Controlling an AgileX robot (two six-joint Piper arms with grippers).
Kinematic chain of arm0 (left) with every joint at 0, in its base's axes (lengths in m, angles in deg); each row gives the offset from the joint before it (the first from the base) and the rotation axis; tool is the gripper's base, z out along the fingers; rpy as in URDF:
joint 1: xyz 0 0 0.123 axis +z
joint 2: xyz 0 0 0 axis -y
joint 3: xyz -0.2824 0 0.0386 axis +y
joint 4: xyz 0.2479 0 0.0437 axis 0.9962 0 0.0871
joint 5: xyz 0 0 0 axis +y
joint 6: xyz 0.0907 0 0.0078 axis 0.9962 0 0.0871
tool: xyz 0 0 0 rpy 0 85 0
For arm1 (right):
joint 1: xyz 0 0 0.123 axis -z
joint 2: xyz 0 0 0 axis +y
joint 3: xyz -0.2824 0 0.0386 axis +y
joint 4: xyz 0.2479 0 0.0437 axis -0.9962 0 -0.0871
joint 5: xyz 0 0 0 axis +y
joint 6: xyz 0.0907 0 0.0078 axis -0.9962 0 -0.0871
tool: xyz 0 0 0 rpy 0 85 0
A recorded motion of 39 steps. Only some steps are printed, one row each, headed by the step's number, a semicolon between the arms.
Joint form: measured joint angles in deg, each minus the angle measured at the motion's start. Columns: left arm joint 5, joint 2, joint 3, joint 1, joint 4, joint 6; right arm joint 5, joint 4, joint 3, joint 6, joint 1, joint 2.
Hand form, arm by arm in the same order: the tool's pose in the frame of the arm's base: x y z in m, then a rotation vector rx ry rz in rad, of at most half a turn. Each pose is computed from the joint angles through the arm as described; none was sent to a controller.
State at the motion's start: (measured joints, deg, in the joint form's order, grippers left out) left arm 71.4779 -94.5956 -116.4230 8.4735 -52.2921 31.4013; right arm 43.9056 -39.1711 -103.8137 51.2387 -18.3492 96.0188
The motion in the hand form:
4: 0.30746 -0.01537 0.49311 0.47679 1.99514 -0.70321; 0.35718 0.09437 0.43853 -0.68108 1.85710 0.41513
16: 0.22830 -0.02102 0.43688 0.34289 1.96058 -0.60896; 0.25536 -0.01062 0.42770 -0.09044 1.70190 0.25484
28: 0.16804 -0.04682 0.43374 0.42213 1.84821 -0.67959; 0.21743 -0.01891 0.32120 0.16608 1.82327 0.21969
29: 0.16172 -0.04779 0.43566 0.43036 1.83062 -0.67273; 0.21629 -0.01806 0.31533 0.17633 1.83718 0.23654
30: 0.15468 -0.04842 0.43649 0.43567 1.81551 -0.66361; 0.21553 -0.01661 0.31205 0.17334 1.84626 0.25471
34: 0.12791 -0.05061 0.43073 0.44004 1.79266 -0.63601; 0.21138 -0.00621 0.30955 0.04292 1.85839 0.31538
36: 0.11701 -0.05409 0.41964 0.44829 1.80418 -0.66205; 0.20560 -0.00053 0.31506 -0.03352 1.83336 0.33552
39: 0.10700 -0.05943 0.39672 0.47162 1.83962 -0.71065; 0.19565 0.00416 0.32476 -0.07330 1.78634 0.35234
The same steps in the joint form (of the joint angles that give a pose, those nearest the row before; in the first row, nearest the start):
4: 0.10 5.76 8.25 1.50 0.00 2.33; 0.37 -2.51 5.04 -4.48 10.13 -3.27
16: -14.84 28.30 43.33 1.96 -2.29 10.81; -17.83 -23.76 37.84 5.50 28.77 -29.69
28: -16.23 40.62 52.97 -2.44 -6.79 12.89; -29.79 -46.19 64.67 23.58 29.17 -38.00
29: -16.35 41.86 53.30 -2.55 -6.92 13.11; -29.40 -47.20 65.75 23.92 29.17 -38.00
30: -16.49 43.31 53.91 -2.55 -6.91 13.25; -28.57 -47.71 66.35 24.15 29.17 -38.00
34: -16.89 49.23 57.56 -2.84 -5.61 12.24; -22.30 -47.81 67.21 27.66 29.17 -38.55
36: -16.79 51.91 60.75 -4.06 -5.50 11.54; -19.22 -47.81 67.21 29.60 29.17 -40.00
39: -17.05 54.82 66.30 -6.70 -5.50 11.39; -17.30 -48.07 67.21 29.96 29.17 -42.73

